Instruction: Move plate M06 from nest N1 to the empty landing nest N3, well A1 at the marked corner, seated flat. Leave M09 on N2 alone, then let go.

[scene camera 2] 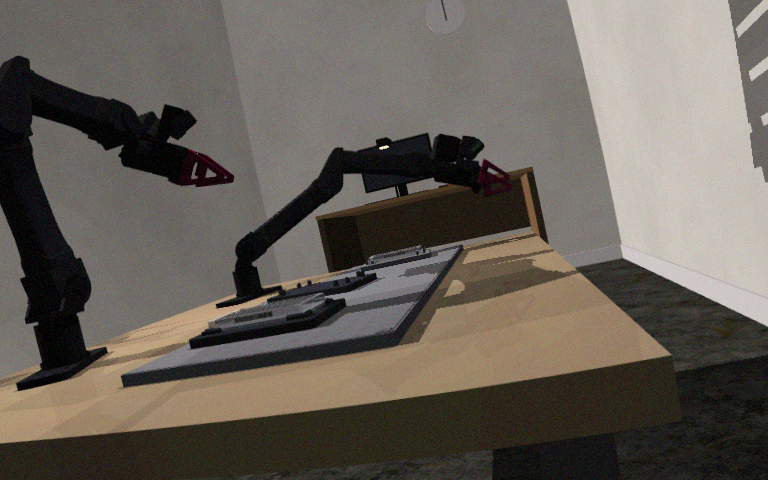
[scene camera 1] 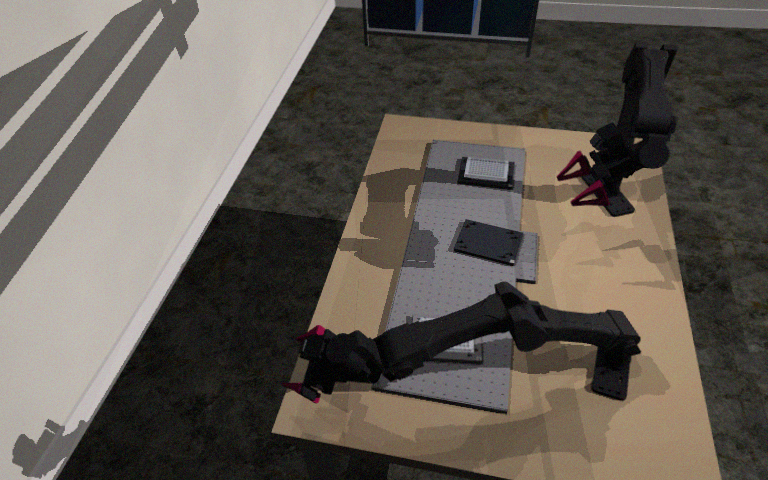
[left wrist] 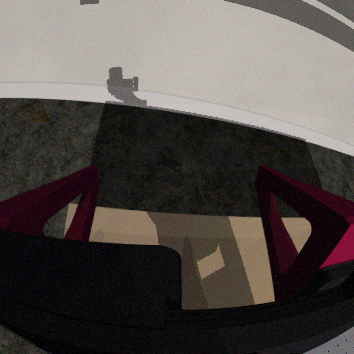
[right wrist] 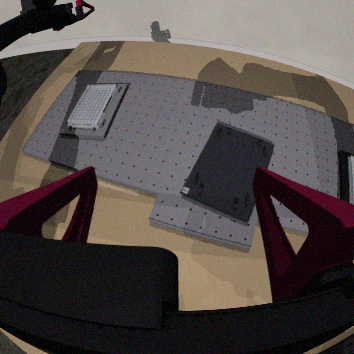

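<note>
The empty dark nest [scene camera 1: 488, 242] [scene camera 2: 331, 284] [right wrist: 227, 172] sits rotated at the middle of the pegboard, a white mark at one corner. One pale well plate [scene camera 1: 487, 168] [scene camera 2: 266, 311] [right wrist: 351, 177] lies in a black nest at the pegboard's far end in scene camera 1. Another pale well plate [scene camera 1: 465, 346] [scene camera 2: 399, 254] [right wrist: 92, 106] lies in a nest at the near end, partly hidden by the left arm. No plate label is readable. My left gripper [scene camera 1: 292, 362] [scene camera 2: 504, 180] [left wrist: 176, 173] is open and empty, high beyond the table's left edge area. My right gripper [scene camera 1: 566, 190] [scene camera 2: 225, 177] [right wrist: 174, 175] is open, above the table, right of the pegboard.
The grey pegboard [scene camera 1: 453, 206] [scene camera 2: 368, 333] [right wrist: 150, 135] lies on the wooden table [scene camera 1: 594, 271] [scene camera 2: 481, 339] [right wrist: 200, 280]. A small side panel [scene camera 1: 527, 257] [right wrist: 200, 225] adjoins it near the empty nest. The left arm [scene camera 1: 447, 333] [scene camera 2: 300, 209] stretches over the near plate in scene camera 1.
</note>
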